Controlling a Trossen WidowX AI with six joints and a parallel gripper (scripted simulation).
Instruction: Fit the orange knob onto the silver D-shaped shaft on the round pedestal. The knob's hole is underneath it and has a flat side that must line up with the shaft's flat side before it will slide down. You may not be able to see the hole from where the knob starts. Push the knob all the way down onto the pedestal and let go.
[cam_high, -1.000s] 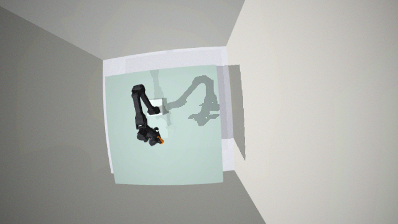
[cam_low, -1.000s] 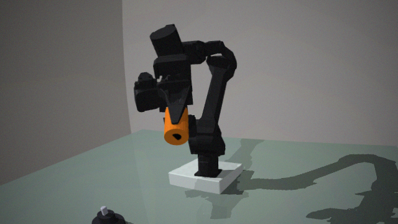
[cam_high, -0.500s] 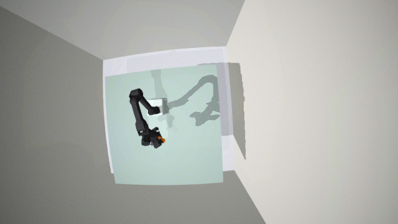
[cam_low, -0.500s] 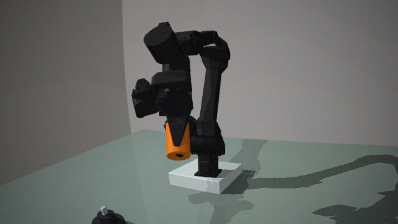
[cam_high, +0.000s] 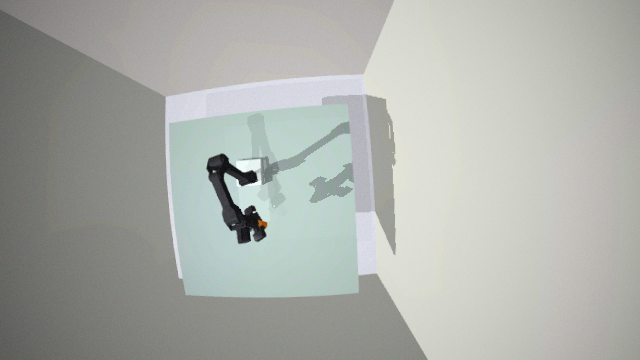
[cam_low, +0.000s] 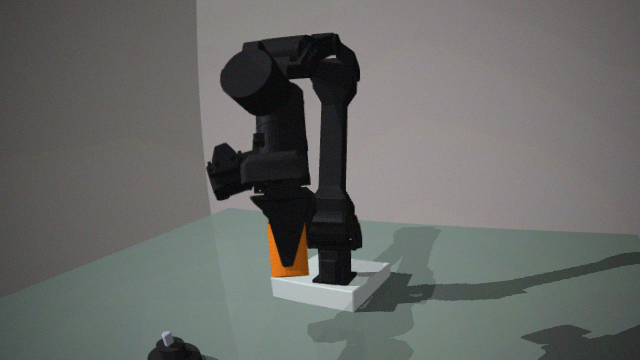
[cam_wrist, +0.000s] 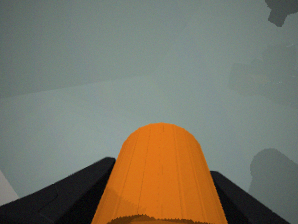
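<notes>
The orange knob lies 3 cm above my gripper tip, 1 cm to the right of it and 1 cm behind it. Round my gripper tip: dark round pedestal: 20 cm to the right, 15 cm below, 2 cm ahead.
</notes>
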